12 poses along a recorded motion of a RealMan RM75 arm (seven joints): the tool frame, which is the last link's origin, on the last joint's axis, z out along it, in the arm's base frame.
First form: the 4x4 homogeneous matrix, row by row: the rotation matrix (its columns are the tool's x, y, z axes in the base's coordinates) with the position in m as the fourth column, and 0 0 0 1 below. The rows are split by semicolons.
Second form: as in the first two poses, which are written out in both.
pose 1, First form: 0.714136, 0.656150, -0.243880, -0.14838; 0.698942, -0.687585, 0.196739, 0.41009; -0.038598, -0.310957, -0.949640, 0.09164; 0, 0, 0, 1
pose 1, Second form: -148.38, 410.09, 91.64, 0.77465, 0.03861, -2.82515
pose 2, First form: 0.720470, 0.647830, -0.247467, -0.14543; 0.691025, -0.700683, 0.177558, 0.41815; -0.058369, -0.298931, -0.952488, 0.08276; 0, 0, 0, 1
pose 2, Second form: -145.43, 418.15, 82.76, 0.76454, 0.05840, -2.83749
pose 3, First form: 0.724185, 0.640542, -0.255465, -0.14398; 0.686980, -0.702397, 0.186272, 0.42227; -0.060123, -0.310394, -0.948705, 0.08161; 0, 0, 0, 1
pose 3, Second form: -143.98, 422.27, 81.61, 0.75904, 0.06016, -2.82539
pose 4, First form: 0.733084, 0.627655, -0.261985, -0.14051; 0.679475, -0.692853, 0.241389, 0.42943; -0.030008, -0.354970, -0.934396, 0.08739; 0, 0, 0, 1
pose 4, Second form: -140.51, 429.43, 87.39, 0.74746, 0.03001, -2.77854
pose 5, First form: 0.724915, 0.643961, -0.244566, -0.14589; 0.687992, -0.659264, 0.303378, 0.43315; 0.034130, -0.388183, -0.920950, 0.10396; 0, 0, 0, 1
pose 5, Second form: -145.89, 433.15, 103.96, 0.75927, -0.03414, -2.74269
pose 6, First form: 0.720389, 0.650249, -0.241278, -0.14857; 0.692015, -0.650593, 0.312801, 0.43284; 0.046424, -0.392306, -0.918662, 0.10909; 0, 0, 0, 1
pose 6, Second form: -148.57, 432.84, 109.09, 0.76531, -0.04644, -2.73799
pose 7, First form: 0.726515, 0.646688, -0.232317, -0.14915; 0.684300, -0.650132, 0.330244, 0.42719; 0.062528, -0.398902, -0.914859, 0.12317; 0, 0, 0, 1
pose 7, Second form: -149.15, 427.19, 123.17, 0.75548, -0.06257, -2.73042
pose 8, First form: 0.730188, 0.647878, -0.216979, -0.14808; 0.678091, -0.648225, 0.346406, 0.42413; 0.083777, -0.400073, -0.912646, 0.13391; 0, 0, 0, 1
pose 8, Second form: -148.08, 424.13, 133.91, 0.74842, -0.08388, -2.72846
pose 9, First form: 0.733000, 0.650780, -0.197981, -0.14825; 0.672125, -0.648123, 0.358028, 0.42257; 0.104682, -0.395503, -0.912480, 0.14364; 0, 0, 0, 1
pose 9, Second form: -148.25, 422.57, 143.64, 0.74210, -0.10487, -2.73260
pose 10, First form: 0.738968, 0.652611, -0.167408, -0.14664; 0.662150, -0.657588, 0.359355, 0.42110; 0.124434, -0.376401, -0.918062, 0.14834; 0, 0, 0, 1
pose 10, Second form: -146.64, 421.10, 148.34, 0.73063, -0.12476, -2.75250
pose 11, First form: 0.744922, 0.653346, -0.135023, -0.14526; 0.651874, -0.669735, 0.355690, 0.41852; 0.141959, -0.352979, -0.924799, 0.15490; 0, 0, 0, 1
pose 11, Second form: -145.26, 418.52, 154.90, 0.71888, -0.14244, -2.77698
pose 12, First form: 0.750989, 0.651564, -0.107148, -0.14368; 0.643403, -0.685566, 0.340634, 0.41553; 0.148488, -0.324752, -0.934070, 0.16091; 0, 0, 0, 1
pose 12, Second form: -143.68, 415.53, 160.91, 0.70839, -0.14904, -2.80699
